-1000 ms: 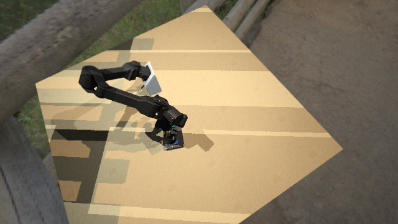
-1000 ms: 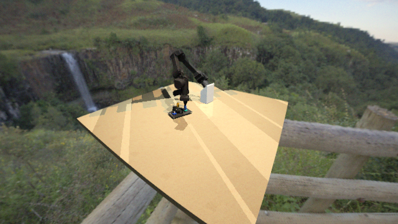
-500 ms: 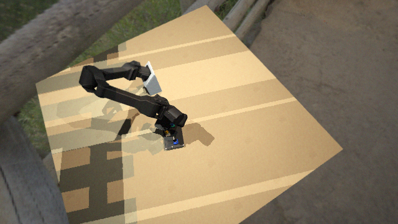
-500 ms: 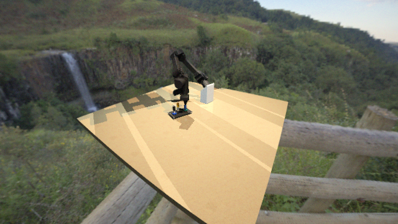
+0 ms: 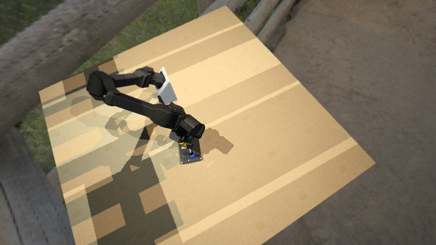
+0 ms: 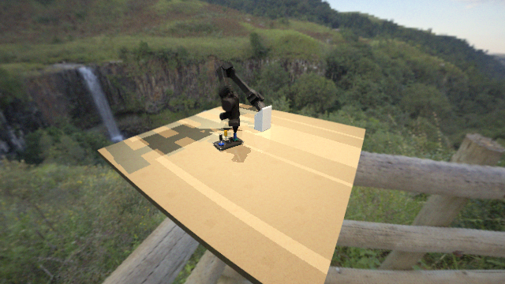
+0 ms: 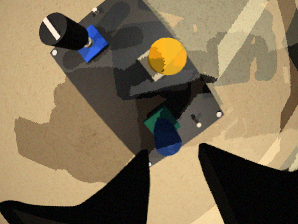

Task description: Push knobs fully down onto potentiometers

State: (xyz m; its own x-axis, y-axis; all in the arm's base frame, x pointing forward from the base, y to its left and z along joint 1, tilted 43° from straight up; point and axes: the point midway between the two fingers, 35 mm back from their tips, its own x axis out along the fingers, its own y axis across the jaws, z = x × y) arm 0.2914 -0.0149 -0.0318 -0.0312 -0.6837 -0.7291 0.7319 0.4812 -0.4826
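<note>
My gripper tip is now 2 cm above the blue knob. Round my gripper tip: blue-green knob (3 cm below); then blue potentiometer (10 cm ahead, 2 cm to the right, 2 cm below).
</note>
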